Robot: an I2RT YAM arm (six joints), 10 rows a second.
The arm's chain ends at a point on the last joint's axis. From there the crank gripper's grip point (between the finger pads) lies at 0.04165 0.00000 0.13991 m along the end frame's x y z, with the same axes.
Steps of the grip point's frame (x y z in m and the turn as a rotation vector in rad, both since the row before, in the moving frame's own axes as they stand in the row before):
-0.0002 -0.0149 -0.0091 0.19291 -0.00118 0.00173
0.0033 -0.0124 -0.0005 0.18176 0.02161 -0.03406
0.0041 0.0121 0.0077 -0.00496 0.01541 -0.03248
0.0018 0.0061 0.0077 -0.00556 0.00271 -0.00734
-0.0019 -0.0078 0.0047 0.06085 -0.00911 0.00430
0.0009 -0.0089 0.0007 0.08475 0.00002 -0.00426
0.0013 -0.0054 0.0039 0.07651 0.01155 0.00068
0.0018 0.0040 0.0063 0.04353 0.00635 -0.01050
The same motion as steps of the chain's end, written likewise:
-0.0001 0.0119 -0.0066 0.19291 -0.00118 0.00173
0.0008 0.0143 0.0029 0.18176 0.02161 -0.03406
0.0020 0.0128 0.0084 -0.00496 0.01541 -0.03248
0.0014 0.0056 0.0078 -0.00556 0.00271 -0.00734
-0.0006 0.0005 0.0046 0.06085 -0.00911 0.00430
0.0009 0.0031 0.0012 0.08475 0.00002 -0.00426
-0.0003 0.0052 0.0048 0.07651 0.01155 0.00068
0.0009 0.0105 0.0067 0.04353 0.00635 -0.01050

